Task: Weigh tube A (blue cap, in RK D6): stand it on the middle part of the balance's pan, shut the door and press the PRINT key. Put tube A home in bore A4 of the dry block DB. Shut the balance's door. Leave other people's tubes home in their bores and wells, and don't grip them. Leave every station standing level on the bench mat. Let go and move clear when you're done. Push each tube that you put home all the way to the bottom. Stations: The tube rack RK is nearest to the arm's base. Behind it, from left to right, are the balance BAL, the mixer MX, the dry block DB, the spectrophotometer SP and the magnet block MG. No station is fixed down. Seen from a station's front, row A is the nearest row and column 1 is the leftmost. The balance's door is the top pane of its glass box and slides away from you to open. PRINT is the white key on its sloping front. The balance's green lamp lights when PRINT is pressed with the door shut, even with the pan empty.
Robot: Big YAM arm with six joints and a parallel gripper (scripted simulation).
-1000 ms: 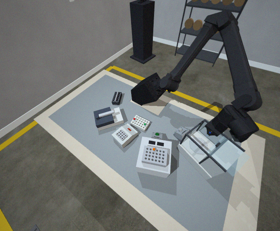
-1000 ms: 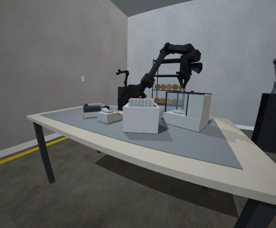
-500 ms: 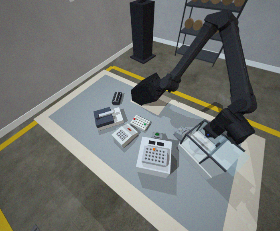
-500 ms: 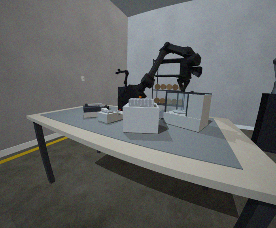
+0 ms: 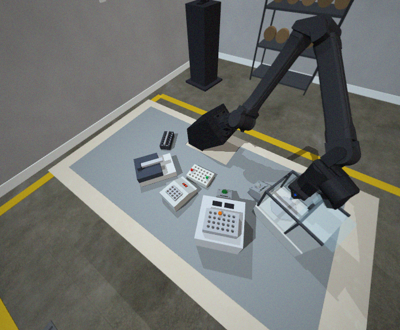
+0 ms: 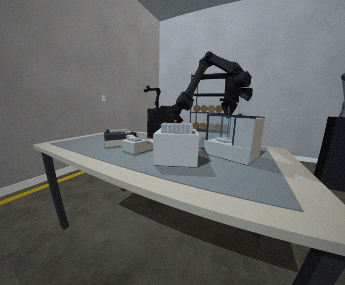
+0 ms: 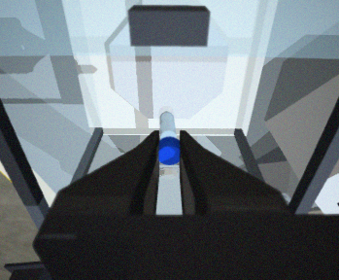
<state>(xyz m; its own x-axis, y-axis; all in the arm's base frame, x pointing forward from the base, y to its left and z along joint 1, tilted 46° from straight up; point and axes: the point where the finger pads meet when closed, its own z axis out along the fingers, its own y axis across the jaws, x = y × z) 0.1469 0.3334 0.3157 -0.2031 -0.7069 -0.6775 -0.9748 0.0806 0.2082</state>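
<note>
My hand is 12 cm above the octagonal balance pan. From my hand the other things lie so: mixer block: 26 cm ahead, 15 cm to the right, 5 cm below; dry block DB: 42 cm to the right, 24 cm ahead, 17 cm below; tube rack RK: 42 cm to the right, 18 cm below, 9 cm ahead.
</note>
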